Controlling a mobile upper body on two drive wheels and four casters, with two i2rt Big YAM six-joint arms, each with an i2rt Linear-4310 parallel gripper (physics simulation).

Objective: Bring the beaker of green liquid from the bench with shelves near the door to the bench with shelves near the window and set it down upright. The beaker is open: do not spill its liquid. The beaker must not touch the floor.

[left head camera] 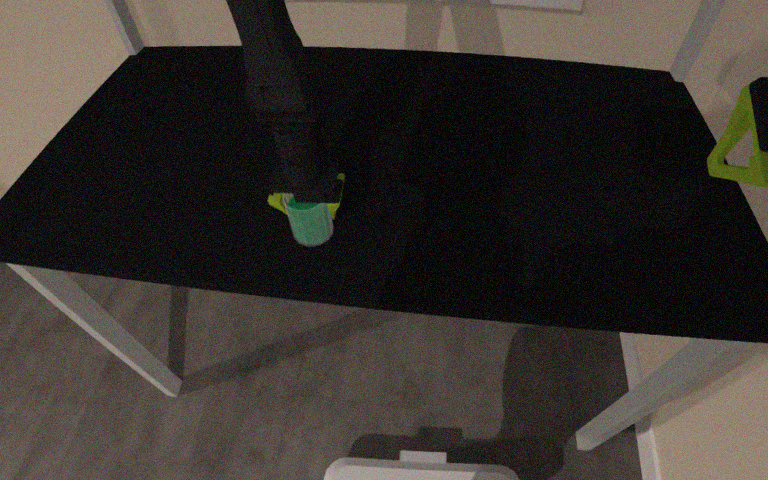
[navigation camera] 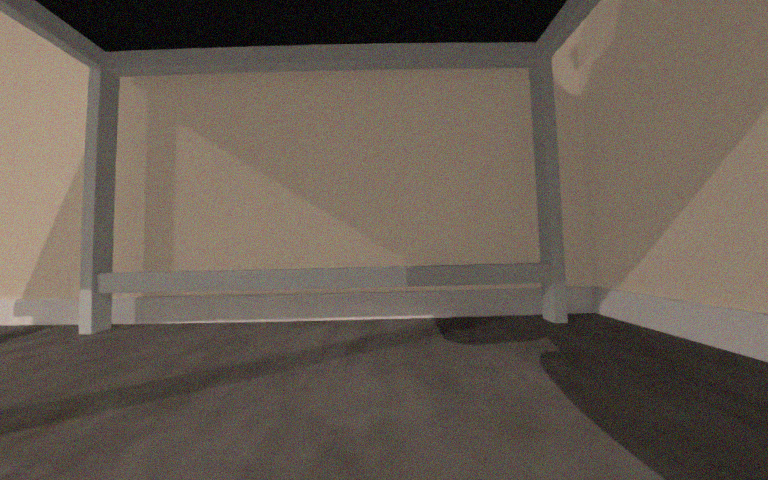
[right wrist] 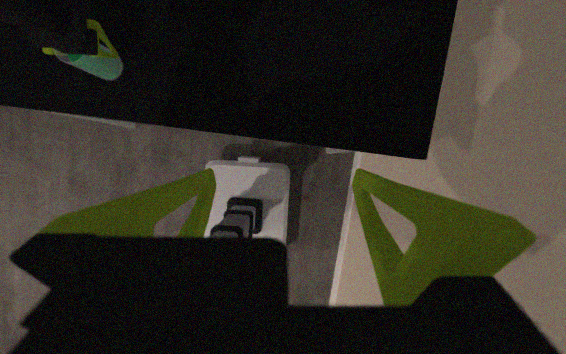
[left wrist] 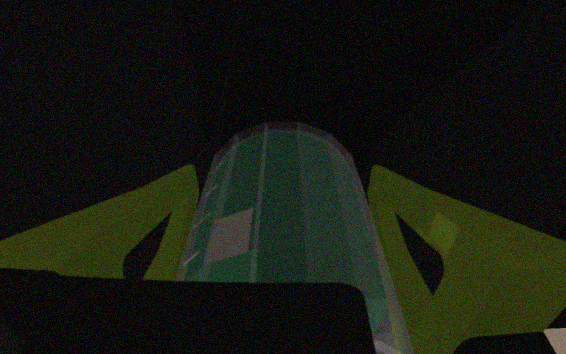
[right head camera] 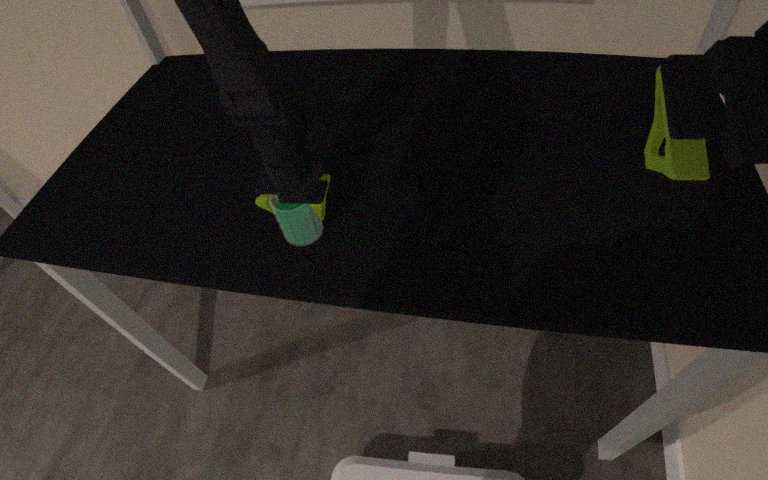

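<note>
The beaker of green liquid [left head camera: 310,225] [right head camera: 299,225] [left wrist: 285,210] [right wrist: 102,66] appears upright over the black bench top [left head camera: 453,198] [right head camera: 453,198] [right wrist: 300,75], left of its middle and toward the front edge. Whether its base touches the top I cannot tell. My left gripper [left head camera: 308,206] [right head camera: 294,206] [left wrist: 283,178] is shut on the beaker, with a green finger on each side; its dark body hides part of the rim. My right gripper [right wrist: 284,176] is open and empty at the bench's right end; part of it shows in both head views.
Grey uprights [left head camera: 695,42] [right head camera: 141,28] rise at the bench's back corners. Grey legs [left head camera: 107,333] [navigation camera: 100,198] [navigation camera: 546,169] and a low crossbar [navigation camera: 254,279] stand below. A beige wall [right wrist: 500,150] [navigation camera: 679,169] is close on the right. My white base [left head camera: 419,470] [right wrist: 250,185] is in front of the bench.
</note>
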